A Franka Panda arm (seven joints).
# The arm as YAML. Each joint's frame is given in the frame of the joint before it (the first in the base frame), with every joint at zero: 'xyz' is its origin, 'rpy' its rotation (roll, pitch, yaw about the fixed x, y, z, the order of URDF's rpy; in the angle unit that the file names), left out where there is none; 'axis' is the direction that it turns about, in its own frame. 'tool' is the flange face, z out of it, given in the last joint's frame.
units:
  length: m
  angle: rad
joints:
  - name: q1
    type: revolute
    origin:
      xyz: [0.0, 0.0, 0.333]
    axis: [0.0, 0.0, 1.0]
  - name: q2
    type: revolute
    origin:
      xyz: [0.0, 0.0, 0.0]
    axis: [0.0, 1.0, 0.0]
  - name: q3
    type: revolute
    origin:
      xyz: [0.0, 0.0, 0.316]
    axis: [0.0, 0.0, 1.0]
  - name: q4
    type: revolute
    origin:
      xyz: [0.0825, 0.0, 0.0]
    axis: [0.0, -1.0, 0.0]
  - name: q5
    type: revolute
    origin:
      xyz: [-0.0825, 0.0, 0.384]
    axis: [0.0, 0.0, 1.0]
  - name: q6
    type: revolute
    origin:
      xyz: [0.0, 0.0, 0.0]
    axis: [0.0, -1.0, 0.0]
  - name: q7
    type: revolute
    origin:
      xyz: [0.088, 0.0, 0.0]
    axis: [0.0, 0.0, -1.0]
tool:
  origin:
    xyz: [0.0, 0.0, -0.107]
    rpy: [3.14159, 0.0, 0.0]
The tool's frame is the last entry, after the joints.
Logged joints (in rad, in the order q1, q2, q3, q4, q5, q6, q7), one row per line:
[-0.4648, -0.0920, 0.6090, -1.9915, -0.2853, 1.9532, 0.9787]
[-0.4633, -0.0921, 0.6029, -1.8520, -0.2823, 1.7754, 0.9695]
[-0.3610, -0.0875, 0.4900, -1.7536, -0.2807, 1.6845, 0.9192]
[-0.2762, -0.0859, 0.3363, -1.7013, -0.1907, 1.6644, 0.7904]
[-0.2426, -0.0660, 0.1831, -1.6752, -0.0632, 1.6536, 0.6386]
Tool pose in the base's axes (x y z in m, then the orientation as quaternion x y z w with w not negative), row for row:
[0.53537, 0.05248, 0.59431, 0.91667, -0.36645, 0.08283, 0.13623]
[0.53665, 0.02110, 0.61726, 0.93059, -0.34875, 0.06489, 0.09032]
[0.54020, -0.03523, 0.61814, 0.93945, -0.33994, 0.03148, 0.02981]
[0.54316, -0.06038, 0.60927, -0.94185, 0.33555, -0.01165, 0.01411]
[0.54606, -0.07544, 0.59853, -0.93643, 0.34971, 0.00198, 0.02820]
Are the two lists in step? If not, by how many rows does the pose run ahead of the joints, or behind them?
The pose runs 2 rows ahead of the joints: the pose in row i belongs to the joints in row i + 2.
